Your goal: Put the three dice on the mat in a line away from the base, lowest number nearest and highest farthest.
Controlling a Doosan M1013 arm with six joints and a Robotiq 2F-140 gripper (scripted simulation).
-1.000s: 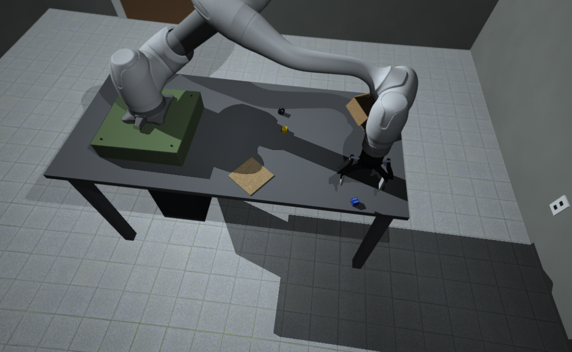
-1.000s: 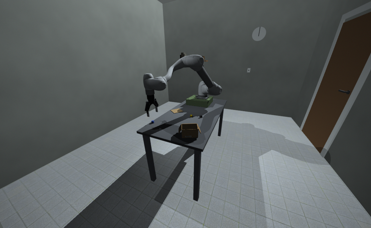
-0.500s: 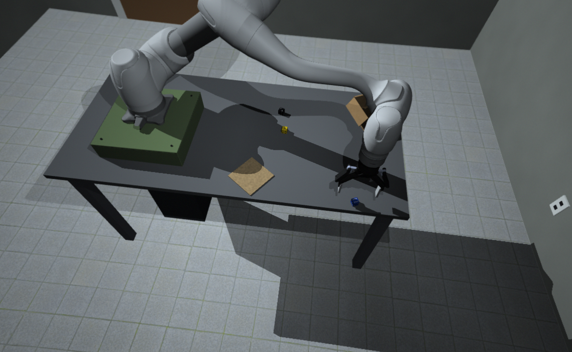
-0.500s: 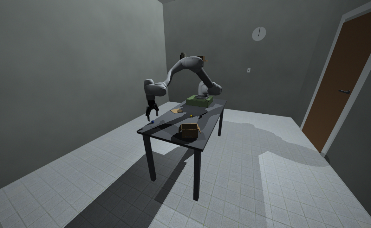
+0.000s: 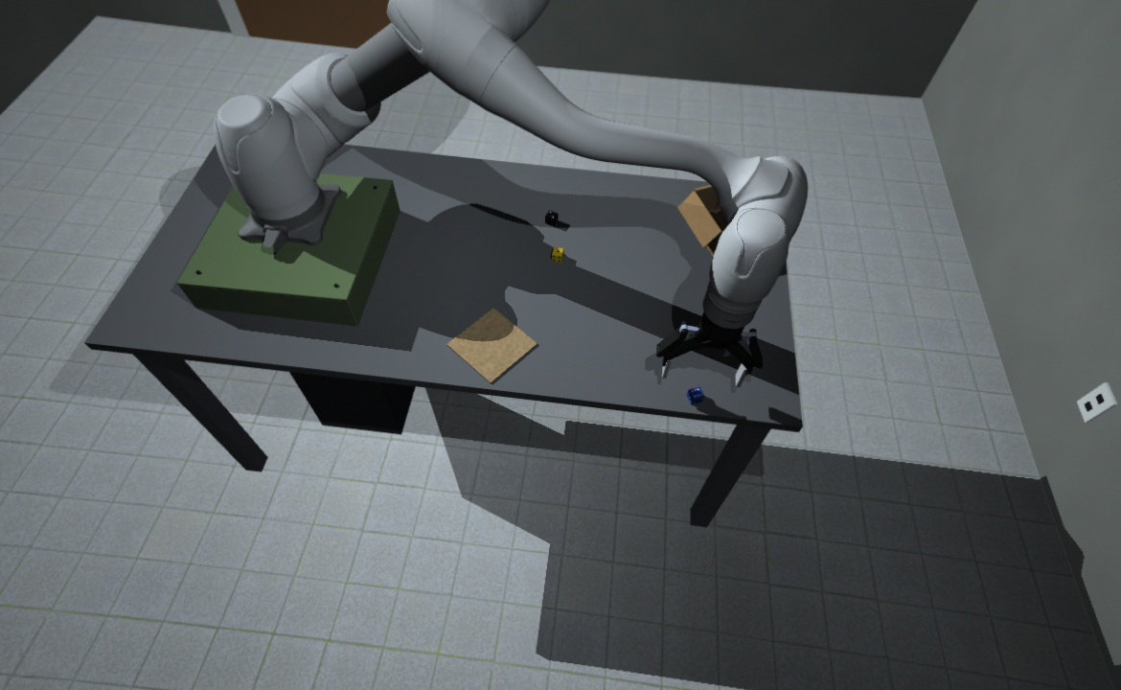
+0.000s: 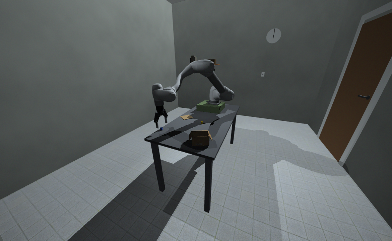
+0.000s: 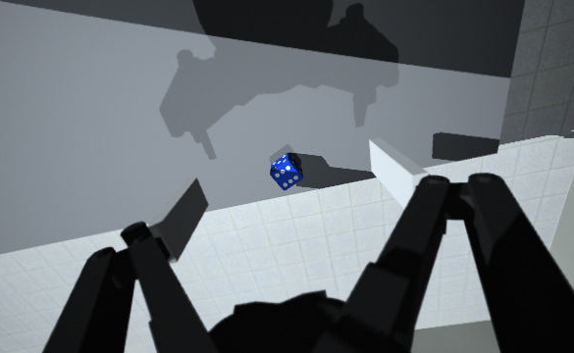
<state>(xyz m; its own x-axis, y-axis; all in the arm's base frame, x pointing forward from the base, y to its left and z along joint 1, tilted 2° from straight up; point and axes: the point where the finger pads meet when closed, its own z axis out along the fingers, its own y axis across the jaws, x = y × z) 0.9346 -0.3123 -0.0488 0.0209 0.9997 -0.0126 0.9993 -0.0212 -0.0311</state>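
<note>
The blue die is 6 cm below my hand and 2 cm to the right of it. Also, from my hand: tan mat: 44 cm behind, 7 cm to the left, 7 cm below; then cardboard box: 47 cm to the left, 7 cm ahead, 2 cm below; then yellow die: 34 cm to the left, 33 cm behind, 6 cm below.
</note>
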